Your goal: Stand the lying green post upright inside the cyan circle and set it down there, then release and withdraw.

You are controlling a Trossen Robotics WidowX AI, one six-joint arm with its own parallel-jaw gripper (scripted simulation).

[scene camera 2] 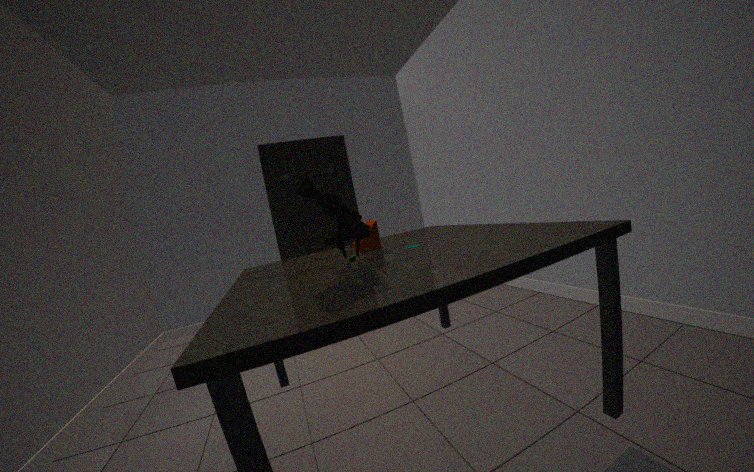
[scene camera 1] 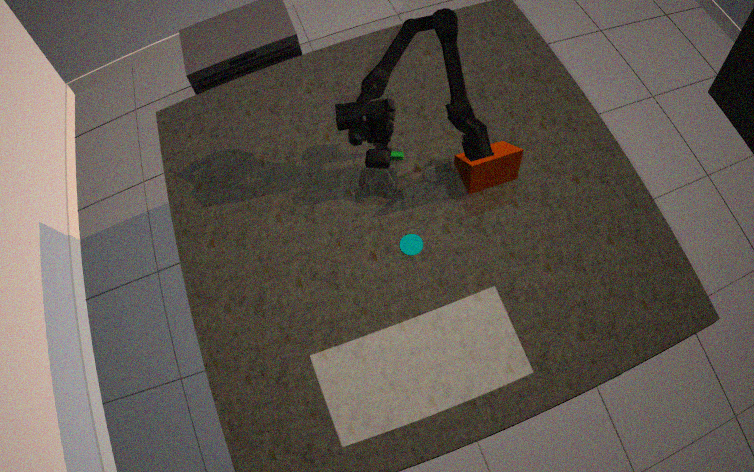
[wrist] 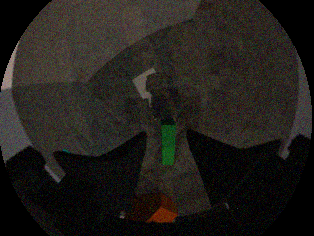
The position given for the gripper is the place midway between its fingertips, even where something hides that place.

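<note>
The gripper (scene camera 1: 383,154) is visible, and it can also be found in the wrist view (wrist: 166,133).
</note>
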